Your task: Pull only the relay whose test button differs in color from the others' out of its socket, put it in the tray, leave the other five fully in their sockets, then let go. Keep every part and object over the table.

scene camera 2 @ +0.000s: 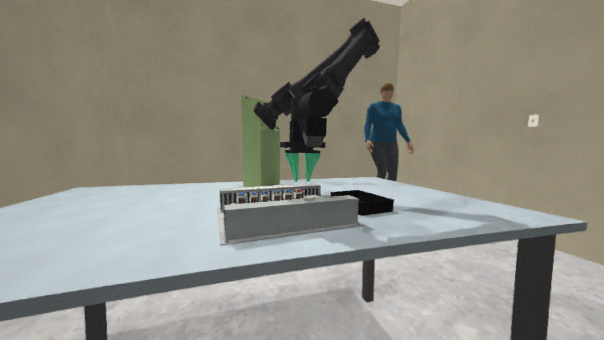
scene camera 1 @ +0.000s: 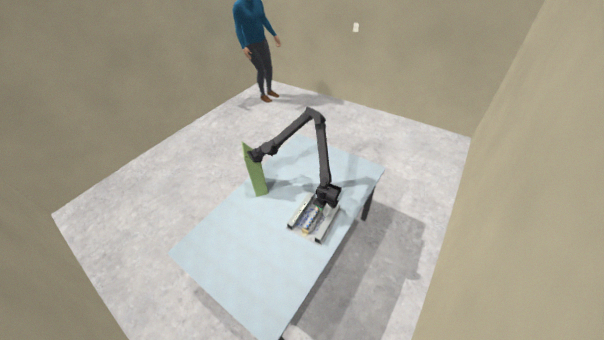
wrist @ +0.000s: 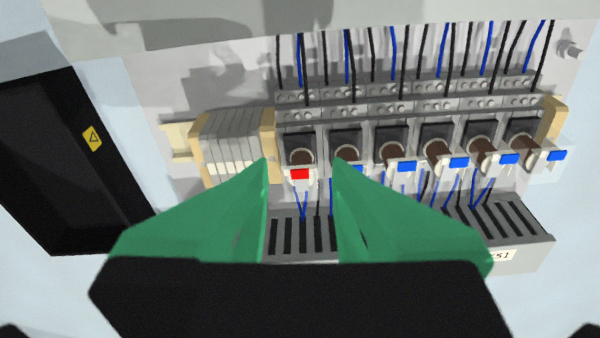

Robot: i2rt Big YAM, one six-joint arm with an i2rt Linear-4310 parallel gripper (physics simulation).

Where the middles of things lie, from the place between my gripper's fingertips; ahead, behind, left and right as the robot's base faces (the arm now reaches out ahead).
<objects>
The panel (wrist: 173,85) lies 90 mm below my hand, 50 mm to the right of it and 10 mm behind it.
</objects>
